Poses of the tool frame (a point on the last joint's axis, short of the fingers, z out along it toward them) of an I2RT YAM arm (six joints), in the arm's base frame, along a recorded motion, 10 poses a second.
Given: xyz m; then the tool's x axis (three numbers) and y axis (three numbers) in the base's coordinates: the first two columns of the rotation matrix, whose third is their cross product.
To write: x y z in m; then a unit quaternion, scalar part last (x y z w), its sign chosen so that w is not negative. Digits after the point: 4 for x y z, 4 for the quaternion.
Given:
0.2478 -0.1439 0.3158 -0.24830 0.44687 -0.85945 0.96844 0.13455 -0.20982
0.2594 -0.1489 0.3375 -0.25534 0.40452 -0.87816 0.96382 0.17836 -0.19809
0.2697 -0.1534 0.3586 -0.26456 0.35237 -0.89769 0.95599 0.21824 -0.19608
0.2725 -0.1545 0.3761 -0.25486 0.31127 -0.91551 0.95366 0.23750 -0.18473
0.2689 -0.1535 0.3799 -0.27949 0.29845 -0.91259 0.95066 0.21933 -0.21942
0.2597 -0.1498 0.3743 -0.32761 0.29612 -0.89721 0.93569 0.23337 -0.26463
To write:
0.2478 -0.1439 0.3158 0.5204 0.6799 -0.4024 0.3241
0.2594 -0.1489 0.3375 0.5004 0.6836 -0.4005 0.3491
0.2697 -0.1534 0.3586 0.4774 0.6851 -0.4036 0.3739
0.2725 -0.1545 0.3761 0.4650 0.6800 -0.4062 0.3954
0.2689 -0.1535 0.3799 0.4599 0.6789 -0.4228 0.3856
0.2597 -0.1498 0.3743 0.4451 0.6918 -0.4303 0.3716

